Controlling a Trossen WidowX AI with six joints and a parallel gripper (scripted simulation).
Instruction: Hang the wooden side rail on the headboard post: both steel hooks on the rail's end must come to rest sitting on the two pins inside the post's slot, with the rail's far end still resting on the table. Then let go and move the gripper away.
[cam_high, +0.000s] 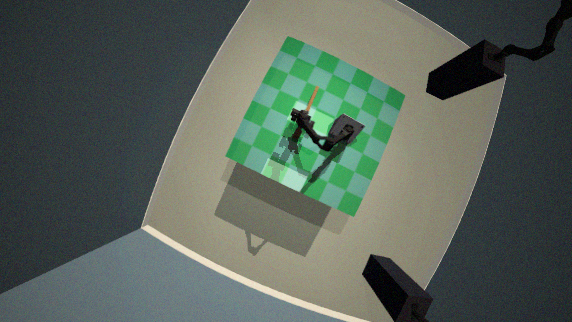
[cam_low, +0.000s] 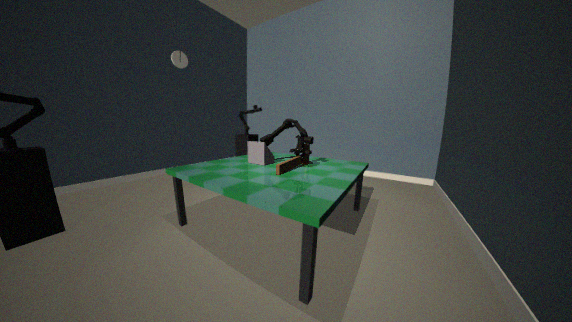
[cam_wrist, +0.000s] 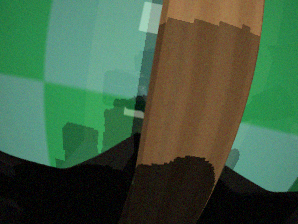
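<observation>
Now: the headboard post 11 cm to the left of my gripper tip, 4 cm above it and 1 cm ahead of it.
</observation>
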